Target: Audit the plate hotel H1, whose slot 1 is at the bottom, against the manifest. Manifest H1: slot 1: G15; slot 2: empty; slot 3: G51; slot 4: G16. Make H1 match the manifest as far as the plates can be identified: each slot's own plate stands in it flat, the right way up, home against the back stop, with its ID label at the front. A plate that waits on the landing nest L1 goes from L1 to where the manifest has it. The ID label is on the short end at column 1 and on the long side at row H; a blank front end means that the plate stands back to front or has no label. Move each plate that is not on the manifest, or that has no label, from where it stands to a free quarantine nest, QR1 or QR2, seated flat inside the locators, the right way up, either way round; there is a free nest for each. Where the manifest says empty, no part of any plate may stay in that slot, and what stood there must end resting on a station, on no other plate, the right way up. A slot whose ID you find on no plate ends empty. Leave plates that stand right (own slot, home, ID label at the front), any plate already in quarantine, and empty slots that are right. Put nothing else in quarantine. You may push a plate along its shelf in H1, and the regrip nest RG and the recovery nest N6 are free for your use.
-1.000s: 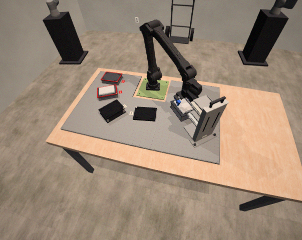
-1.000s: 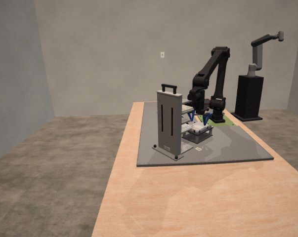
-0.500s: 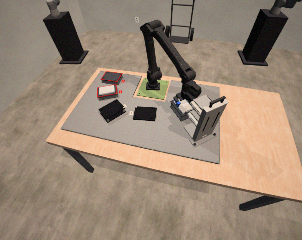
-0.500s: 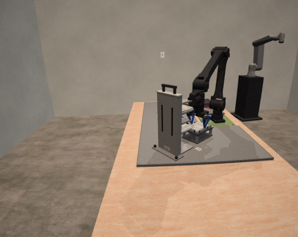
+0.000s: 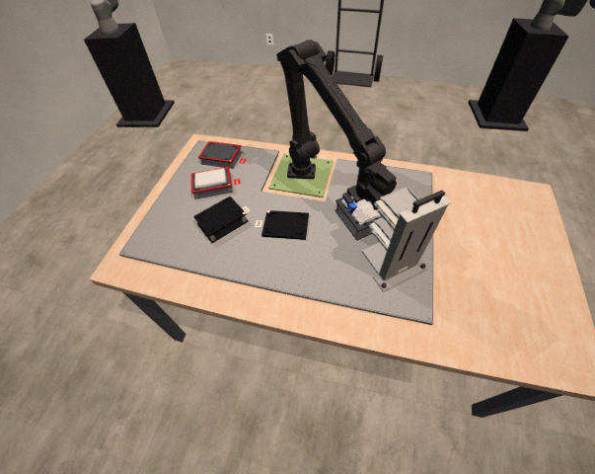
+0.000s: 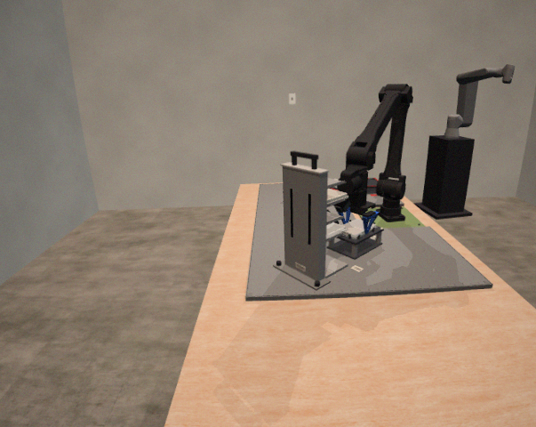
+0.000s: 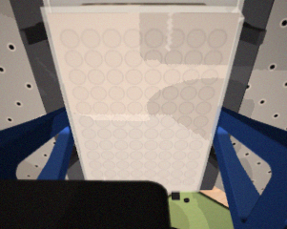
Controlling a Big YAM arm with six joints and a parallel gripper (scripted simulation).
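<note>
The dark raised RG nest lies 10 mm below my hand. From my hand the other things lie so: black N6 nest: 50 mm ahead, 270 mm to the right, 60 mm below; white plate labelled G51: 150 mm ahead, 90 mm to the left, 150 mm above; H1 tag: 50 mm ahead, 150 mm to the left, 70 mm below.
</note>
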